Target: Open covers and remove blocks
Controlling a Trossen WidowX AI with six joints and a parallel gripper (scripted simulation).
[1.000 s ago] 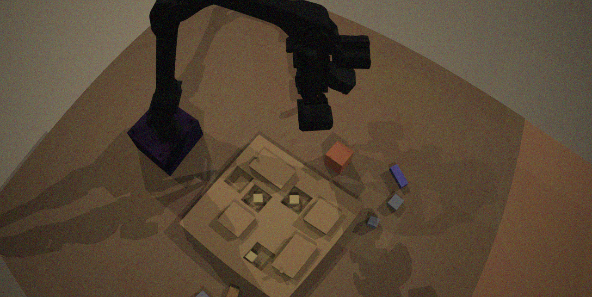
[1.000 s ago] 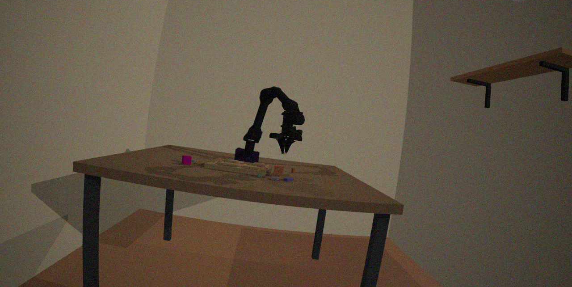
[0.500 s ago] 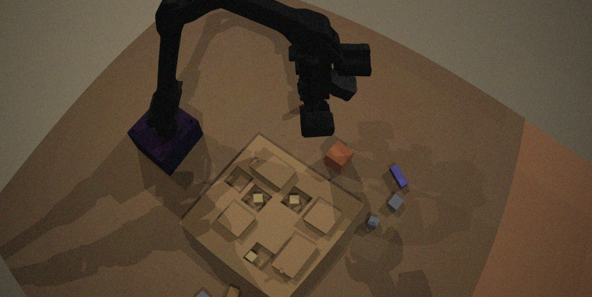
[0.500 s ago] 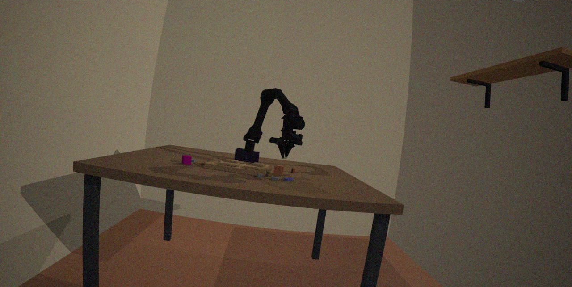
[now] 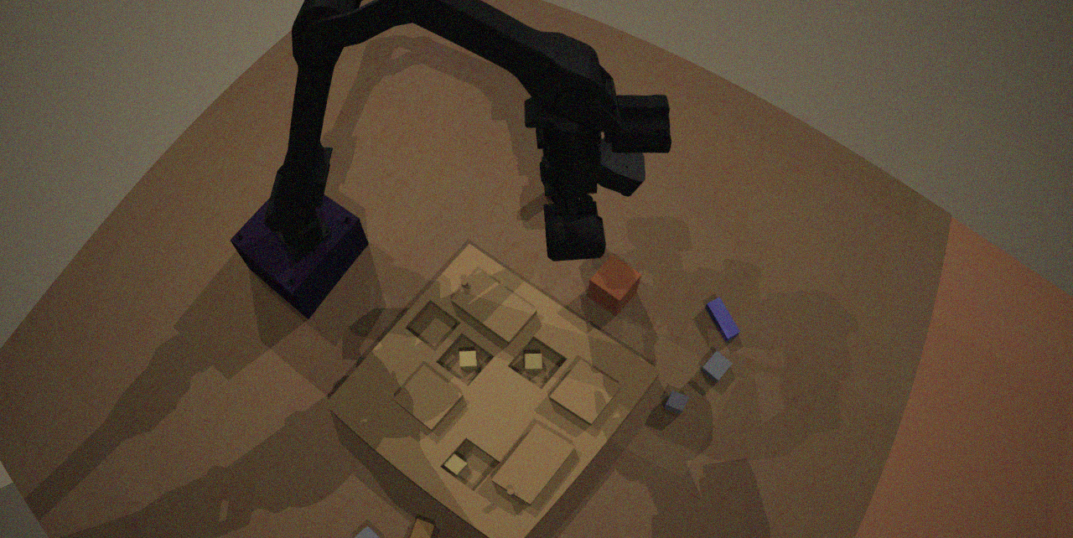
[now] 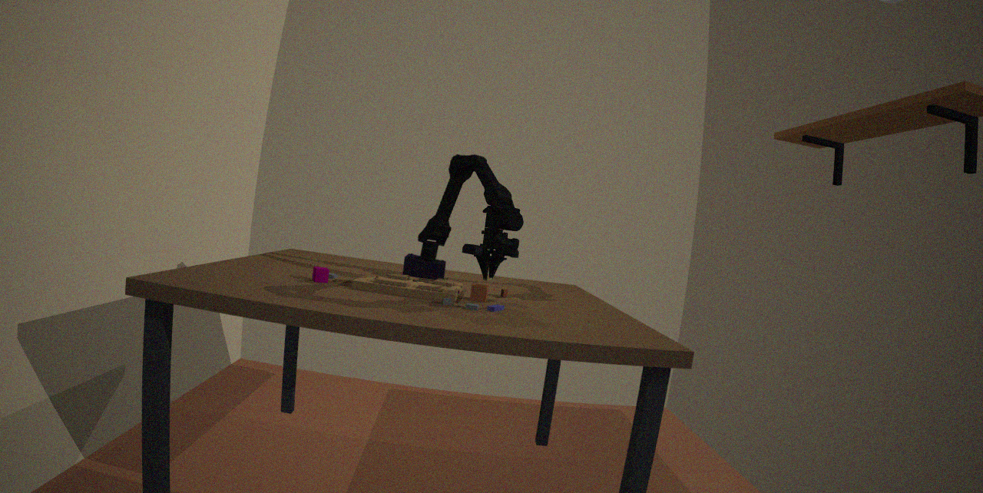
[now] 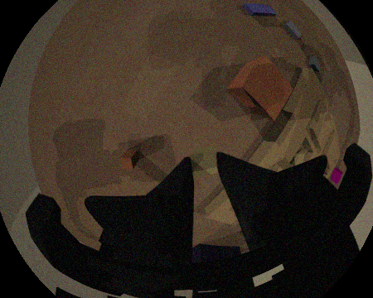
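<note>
Now: the tan puzzle board 200 mm to the right of my gripper tip, 90 mm ahead of it and 40 mm below it. The rest, counted from my gripper tip: blue-violet bar (230 mm ahead, 60 mm to the left, 50 mm below); then small orange block (70 mm behind, 50 mm to the left, 50 mm below); then orange cube (90 mm ahead, 40 mm below, 10 mm to the right).
</note>
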